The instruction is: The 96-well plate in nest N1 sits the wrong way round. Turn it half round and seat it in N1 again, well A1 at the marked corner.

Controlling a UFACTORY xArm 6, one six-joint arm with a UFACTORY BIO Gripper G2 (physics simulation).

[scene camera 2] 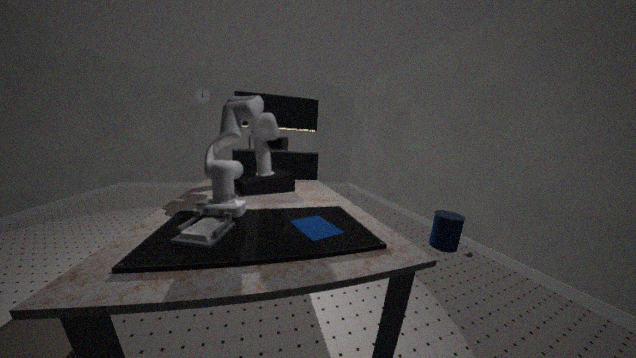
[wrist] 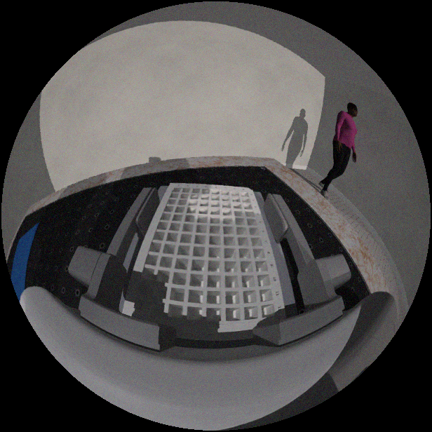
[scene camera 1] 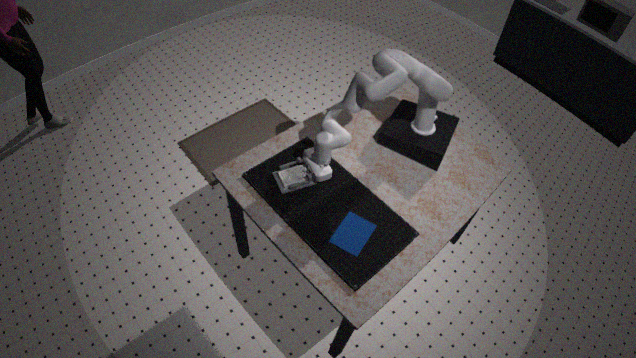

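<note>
The pale 96-well plate [scene camera 1: 294, 177] [scene camera 2: 202, 231] [wrist: 215, 240] lies at the grey nest N1 [scene camera 1: 300, 189] [scene camera 2: 192, 243] [wrist: 281, 260], wells up. In the wrist view a strip of nest wall shows along its right side; its left side looks close over the other wall. I cannot tell whether it is fully down. My gripper [scene camera 1: 296, 174] [scene camera 2: 199, 229] [wrist: 211, 216] is partly open, low over the plate, one finger beside each long side, with small gaps. Small marks on the plate's right rim are hard to read. Shadow and the gripper body hide its near end; A1 cannot be made out.
The nest stands on a black board [scene camera 1: 320, 210] [scene camera 2: 260, 250] [wrist: 60, 235]. A flat blue square [scene camera 1: 353, 234] [scene camera 2: 317, 228] [wrist: 24, 260] lies on that board. The arm's black base block [scene camera 1: 400, 145] [scene camera 2: 267, 185] stands behind. A person [scene camera 1: 27, 65] [wrist: 345, 135] is beyond the table.
</note>
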